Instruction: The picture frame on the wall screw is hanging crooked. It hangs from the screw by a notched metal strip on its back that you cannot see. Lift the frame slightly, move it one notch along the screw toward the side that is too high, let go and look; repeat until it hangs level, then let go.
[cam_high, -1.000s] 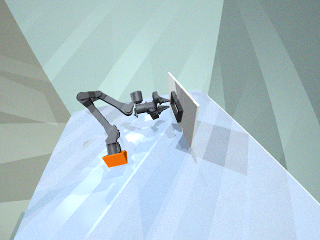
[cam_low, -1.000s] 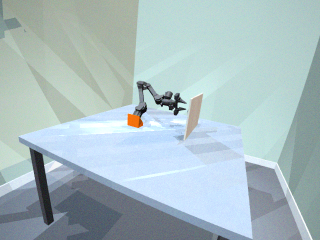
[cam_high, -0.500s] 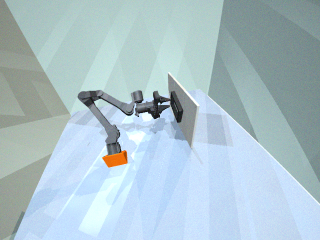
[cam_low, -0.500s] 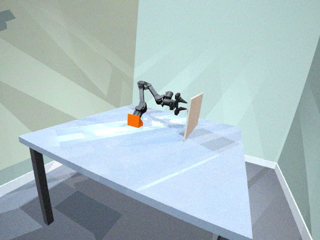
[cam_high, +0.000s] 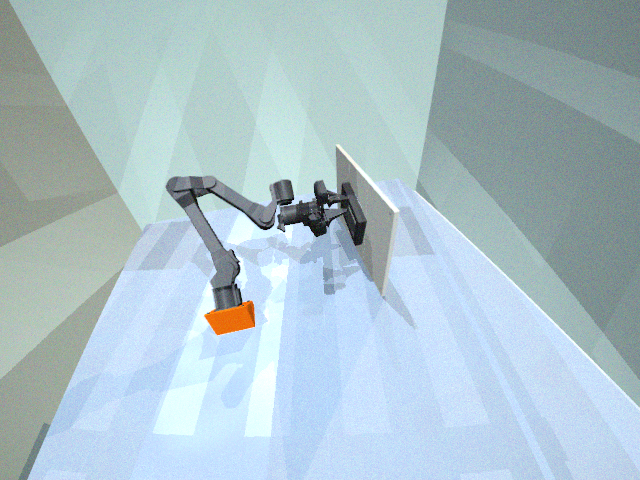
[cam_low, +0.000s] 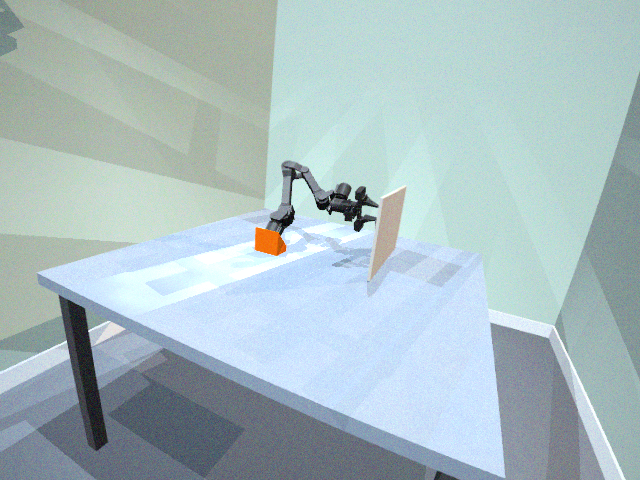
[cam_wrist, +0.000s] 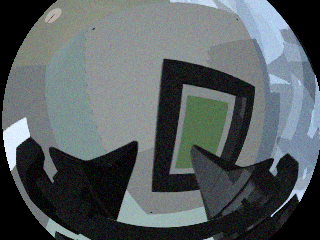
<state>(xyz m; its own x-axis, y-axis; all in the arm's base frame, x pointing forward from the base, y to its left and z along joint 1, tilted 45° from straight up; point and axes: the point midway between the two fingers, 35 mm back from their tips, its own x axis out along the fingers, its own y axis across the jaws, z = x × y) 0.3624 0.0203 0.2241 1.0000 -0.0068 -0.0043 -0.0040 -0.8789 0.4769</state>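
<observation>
Right now my gripper tip is 50 mm above the picture frame, 30 mm short of it and 20 mm to the right of it. Round my gripper tip: wall board 60 mm below, 40 mm ahead, 20 mm to the left.
</observation>
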